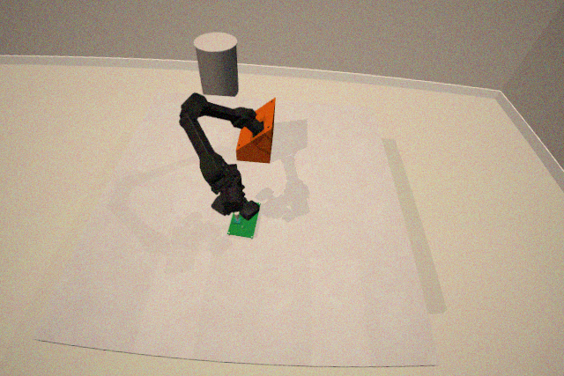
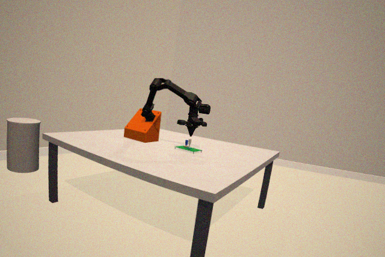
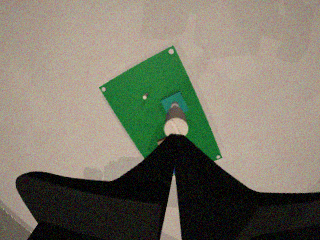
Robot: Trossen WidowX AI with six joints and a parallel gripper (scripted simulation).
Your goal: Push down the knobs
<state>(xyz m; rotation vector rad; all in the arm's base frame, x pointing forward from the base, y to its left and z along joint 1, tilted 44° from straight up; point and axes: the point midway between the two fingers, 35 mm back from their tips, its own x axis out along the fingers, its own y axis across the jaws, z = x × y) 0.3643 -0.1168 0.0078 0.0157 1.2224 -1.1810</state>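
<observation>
The white round knob lies 3 cm below my gripper tip. Also, from my gripper tip: blue knob (5 cm below, 4 cm to the left, 4 cm behind).
</observation>
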